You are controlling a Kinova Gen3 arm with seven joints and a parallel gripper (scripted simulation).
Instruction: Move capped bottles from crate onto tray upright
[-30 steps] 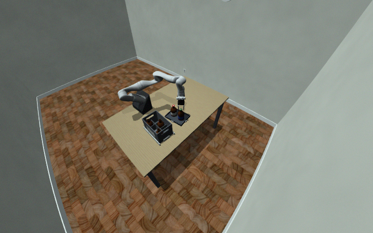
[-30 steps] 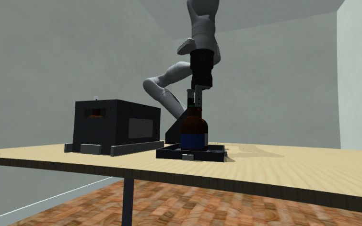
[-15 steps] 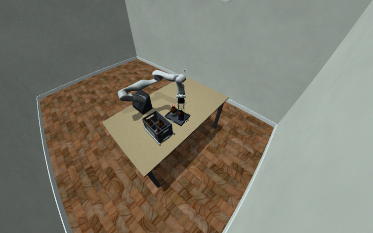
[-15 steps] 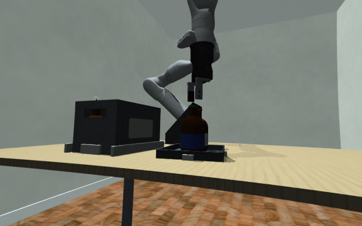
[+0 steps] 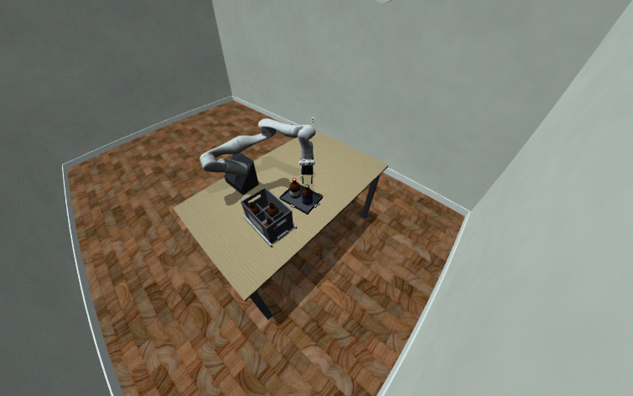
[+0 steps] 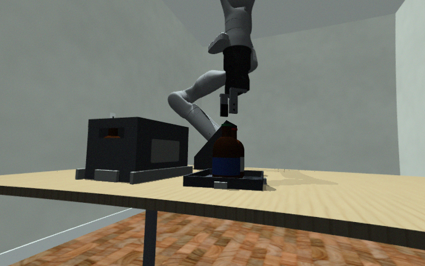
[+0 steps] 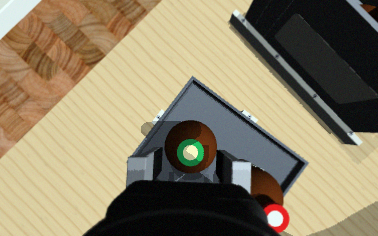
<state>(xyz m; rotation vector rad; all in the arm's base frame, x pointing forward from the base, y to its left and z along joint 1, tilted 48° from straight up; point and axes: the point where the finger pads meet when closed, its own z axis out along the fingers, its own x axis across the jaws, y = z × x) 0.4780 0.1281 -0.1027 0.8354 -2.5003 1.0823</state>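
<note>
My hand is 12 cm above the green-capped bottle. The rest, counted from my hand: black tray: 5 cm behind, 1 cm to the right, 19 cm below; dark crate: 7 cm behind, 31 cm to the right, 12 cm below.
</note>
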